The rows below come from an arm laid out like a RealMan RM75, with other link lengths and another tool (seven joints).
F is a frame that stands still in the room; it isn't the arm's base.
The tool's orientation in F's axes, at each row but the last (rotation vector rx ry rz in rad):
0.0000, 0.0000, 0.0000
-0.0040, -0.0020, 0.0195
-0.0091, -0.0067, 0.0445
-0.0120, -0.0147, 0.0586
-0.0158, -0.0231, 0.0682
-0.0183, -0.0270, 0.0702
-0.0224, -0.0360, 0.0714
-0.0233, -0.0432, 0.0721
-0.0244, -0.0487, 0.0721
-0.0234, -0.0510, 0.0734
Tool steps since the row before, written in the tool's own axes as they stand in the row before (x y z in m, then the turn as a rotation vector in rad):
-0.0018, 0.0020, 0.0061, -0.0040, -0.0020, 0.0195
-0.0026, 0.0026, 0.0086, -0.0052, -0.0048, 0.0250
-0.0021, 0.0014, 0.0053, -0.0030, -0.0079, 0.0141
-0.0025, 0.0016, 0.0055, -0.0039, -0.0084, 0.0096
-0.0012, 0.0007, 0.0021, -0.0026, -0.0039, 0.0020
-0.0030, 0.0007, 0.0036, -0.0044, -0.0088, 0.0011
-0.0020, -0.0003, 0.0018, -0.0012, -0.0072, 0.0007
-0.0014, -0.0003, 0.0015, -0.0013, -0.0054, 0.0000
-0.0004, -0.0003, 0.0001, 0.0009, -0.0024, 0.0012
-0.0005, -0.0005, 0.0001, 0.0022, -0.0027, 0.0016
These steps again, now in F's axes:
-0.0018, 0.0020, 0.0061, -0.0040, -0.0020, 0.0195
-0.0027, 0.0026, 0.0086, -0.0052, -0.0048, 0.0250
-0.0022, 0.0014, 0.0053, -0.0027, -0.0079, 0.0142
-0.0027, 0.0015, 0.0054, -0.0035, -0.0085, 0.0096
-0.0013, 0.0006, 0.0021, -0.0024, -0.0040, 0.0020
-0.0031, 0.0005, 0.0035, -0.0038, -0.0091, 0.0012
-0.0020, -0.0004, 0.0017, -0.0007, -0.0073, 0.0008
-0.0014, -0.0004, 0.0014, -0.0009, -0.0055, 0.0001
-0.0004, -0.0003, 0.0001, 0.0010, -0.0023, 0.0013
-0.0005, -0.0005, 0.0001, 0.0023, -0.0025, 0.0018

